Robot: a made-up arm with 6 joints. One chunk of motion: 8 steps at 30 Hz.
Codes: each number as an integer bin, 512 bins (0 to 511) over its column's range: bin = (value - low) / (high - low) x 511, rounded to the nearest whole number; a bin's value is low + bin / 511 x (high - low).
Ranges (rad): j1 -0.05..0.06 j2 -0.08..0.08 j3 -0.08..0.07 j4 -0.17..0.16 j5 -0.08..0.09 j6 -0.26..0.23
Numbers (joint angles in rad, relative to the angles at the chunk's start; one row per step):
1: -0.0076 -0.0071 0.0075 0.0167 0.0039 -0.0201
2: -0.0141 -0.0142 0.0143 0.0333 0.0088 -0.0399
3: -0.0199 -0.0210 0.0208 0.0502 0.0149 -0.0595
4: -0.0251 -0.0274 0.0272 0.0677 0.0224 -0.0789
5: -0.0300 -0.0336 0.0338 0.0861 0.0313 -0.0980
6: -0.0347 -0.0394 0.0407 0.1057 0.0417 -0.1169
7: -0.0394 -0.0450 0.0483 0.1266 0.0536 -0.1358
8: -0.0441 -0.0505 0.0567 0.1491 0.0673 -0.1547
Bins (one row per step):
1: 197 233 298 289 252 250
2: 167 210 321 315 267 230
3: 140 188 343 341 285 209
4: 116 168 365 368 308 189
5: 93 148 388 397 335 169
6: 71 130 411 427 366 149
7: 49 112 437 459 402 130
8: 27 94 466 494 443 110

